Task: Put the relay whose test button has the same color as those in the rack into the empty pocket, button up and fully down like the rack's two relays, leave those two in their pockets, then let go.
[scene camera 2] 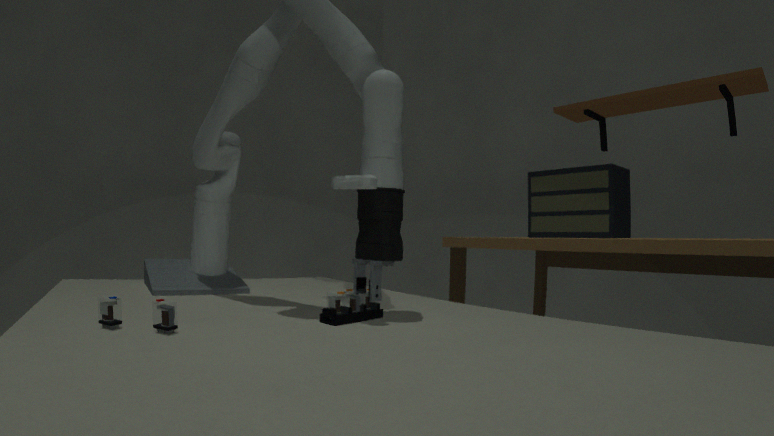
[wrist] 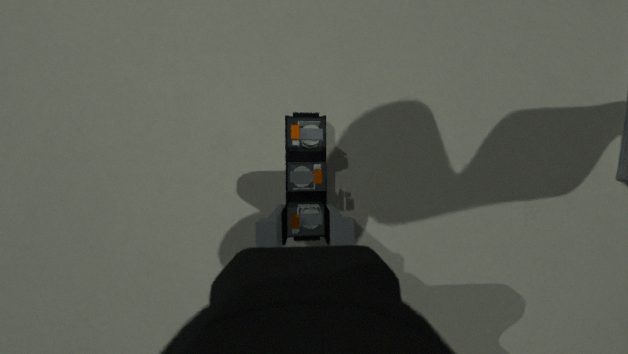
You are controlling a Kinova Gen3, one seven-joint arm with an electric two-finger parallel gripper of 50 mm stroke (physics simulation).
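Frame: origin at the arm's base, x back, y right, z up, level; metres.
Where they show: gripper, fingertip midpoint: (scene camera 2: 367,299) (wrist: 305,217); arm's base at its link origin: (scene camera 2: 208,269).
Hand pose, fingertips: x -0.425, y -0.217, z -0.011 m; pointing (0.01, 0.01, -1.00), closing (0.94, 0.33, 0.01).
Things, the pixels of their top centre, and the offset from my fingertips. Level surfaces: height alone.
- black rack at its top centre: (wrist: 306,176) (scene camera 2: 352,306) dy +0.031, dx -0.010, dz -0.008 m
- far relay at its top centre: (wrist: 306,131) (scene camera 2: 337,291) dy +0.061, dx -0.020, dz +0.018 m
- middle relay at its top centre: (wrist: 306,176) (scene camera 2: 352,290) dy +0.031, dx -0.010, dz +0.018 m
- third orange-button relay at its top centre: (wrist: 306,221) (scene camera 2: 367,288) dy +0.001, dx +0.000, dz +0.018 m
- blue-button relay at its top centre: (scene camera 2: 109,296) dy +0.403, dx -0.016, dz +0.013 m
- red-button relay at its top centre: (scene camera 2: 164,300) dy +0.324, dx -0.046, dz +0.013 m
- table at its surface level: dz -0.031 m
The black rack (scene camera 2: 352,317) (wrist: 305,156) stands on the table with orange-button relays in all three pockets. The far relay (wrist: 311,135) and middle relay (wrist: 302,177) sit upright, buttons up, in the wrist view. My gripper (scene camera 2: 368,295) (wrist: 305,217) points down and is shut on the third orange-button relay (wrist: 310,218), at the rack's near end in the wrist view. That relay is upright, button up, in the end pocket; its base is hidden in the scene view, so its exact depth is hard to tell. The fingers flank it on both sides.
A blue-button relay (scene camera 2: 109,311) and a red-button relay (scene camera 2: 166,315) stand upright on the table (scene camera 2: 379,379), left of the rack in the scene view. The arm's base plate (scene camera 2: 178,281) is behind them. A wooden bench (scene camera 2: 595,245) with a drawer cabinet (scene camera 2: 619,205) stands at the right.
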